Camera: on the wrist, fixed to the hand. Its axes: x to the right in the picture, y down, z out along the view.
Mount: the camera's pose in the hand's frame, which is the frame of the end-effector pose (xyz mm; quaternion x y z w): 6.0 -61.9 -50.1 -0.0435 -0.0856 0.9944 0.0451
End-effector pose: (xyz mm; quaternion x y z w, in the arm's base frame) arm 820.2 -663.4 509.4 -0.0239 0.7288 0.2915 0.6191
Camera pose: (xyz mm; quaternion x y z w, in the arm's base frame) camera 798.8 -735.5 482.6 -0.7216 0.0090 -0.6625 0.2006
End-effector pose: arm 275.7 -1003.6 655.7 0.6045 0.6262 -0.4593 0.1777
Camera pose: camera 234.2 -951.0 699.1 0.6029 -0.5681 0.1315 0.5446
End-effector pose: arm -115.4 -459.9 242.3 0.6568 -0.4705 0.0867 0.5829
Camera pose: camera -45.9 -428.1 219.2 0.4561 0.7280 -0.5068 0.0716
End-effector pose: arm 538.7 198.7 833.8 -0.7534 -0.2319 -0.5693 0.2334
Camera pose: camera 464.5 216.9 857.2 -0.3235 0.7435 0.2608 0.5240
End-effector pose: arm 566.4 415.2 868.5 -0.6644 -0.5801 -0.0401 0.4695
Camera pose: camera 542.9 379.0 935.7 0.6307 -0.5961 -0.4967 0.0175
